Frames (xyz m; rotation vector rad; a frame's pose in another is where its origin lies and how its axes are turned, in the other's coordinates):
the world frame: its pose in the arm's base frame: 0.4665 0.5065 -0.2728 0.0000 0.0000 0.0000
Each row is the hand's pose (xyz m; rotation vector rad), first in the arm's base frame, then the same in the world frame.
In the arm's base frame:
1: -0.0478 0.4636 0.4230 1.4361 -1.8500 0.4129
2: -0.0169 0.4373 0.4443 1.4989 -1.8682 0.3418
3: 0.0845 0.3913 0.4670 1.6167 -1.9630 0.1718
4: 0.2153 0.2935 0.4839 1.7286 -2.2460 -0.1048
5: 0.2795 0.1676 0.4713 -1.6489 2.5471 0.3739
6: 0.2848 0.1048 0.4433 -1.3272 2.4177 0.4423
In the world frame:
1: -0.5143 -0.0429 0.6958 1.4361 -1.8500 0.4129
2: -0.4834 -0.0692 0.7171 1.4989 -1.8682 0.3418
3: -0.3820 -0.1152 0.7398 1.6167 -1.9630 0.1718
4: -0.2512 -0.2130 0.7567 1.7286 -2.2460 -0.1048
5: -0.1870 -0.3389 0.7441 -1.6489 2.5471 0.3739
6: -0.1817 -0.4017 0.7161 -1.3272 2.4177 0.4423

